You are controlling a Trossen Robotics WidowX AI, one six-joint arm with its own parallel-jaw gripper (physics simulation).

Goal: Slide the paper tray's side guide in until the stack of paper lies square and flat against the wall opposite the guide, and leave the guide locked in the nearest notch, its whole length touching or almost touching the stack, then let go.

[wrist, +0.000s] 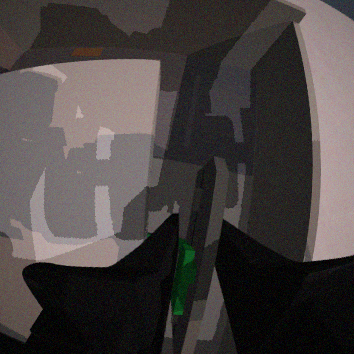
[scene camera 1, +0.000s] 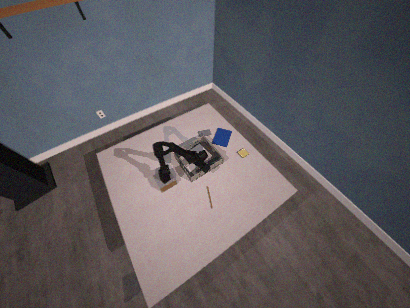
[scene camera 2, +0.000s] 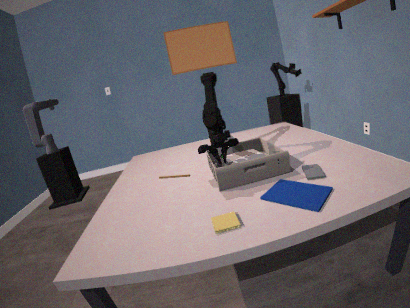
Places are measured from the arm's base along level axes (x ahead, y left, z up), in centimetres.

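Where they show: gripper, fingertip midpoint: (wrist: pixel 192 219) (scene camera 1: pixel 203 165); arm's base, link origin: (scene camera 1: pixel 165 178).
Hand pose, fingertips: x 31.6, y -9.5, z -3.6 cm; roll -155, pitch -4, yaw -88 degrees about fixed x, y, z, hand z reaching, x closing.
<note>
Each offset is from my fingertips to the centre of the thing. "pt": to the spot under its first point.
The grey paper tray @(dx +2.0, dy +9.4, dz +0.1 cm) (scene camera 1: pixel 195 175) (scene camera 2: pixel 237 176) (wrist: pixel 285 150) stands on the table. The stack of white paper @(dx +0.1, dy +11.8, dz -1.7 cm) (scene camera 2: pixel 248 155) (wrist: pixel 110 110) lies inside it. In the wrist view the dark side guide @(pt dx +1.6, dy -0.4, dz +3.1 cm) (wrist: pixel 212 192) stands upright to the right of the stack, with a strip of tray floor between its far end and the stack's edge. A green latch @(dx -2.3, dy +1.5, dz -0.2 cm) (wrist: pixel 185 275) shows between the fingers, beside the guide. My gripper (scene camera 2: pixel 221 162) (wrist: pixel 192 219) reaches down into the tray and is shut on the side guide. The stack's far left edge and the guide's near end are hard to make out.
A blue booklet @(dx +36.6, dy +13.6, dz -4.3 cm) (scene camera 1: pixel 222 137) (scene camera 2: pixel 297 194), a small grey block @(dx +27.0, dy +29.1, dz -4.2 cm) (scene camera 1: pixel 204 133) (scene camera 2: pixel 314 171) and a yellow note pad @(dx +37.4, dy -13.2, dz -4.2 cm) (scene camera 1: pixel 243 153) (scene camera 2: pixel 226 222) lie outside the tray. A thin brown stick @(dx -13.7, dy -22.6, dz -4.4 cm) (scene camera 1: pixel 209 197) (scene camera 2: pixel 174 176) lies on the gripper's side of the tray.
</note>
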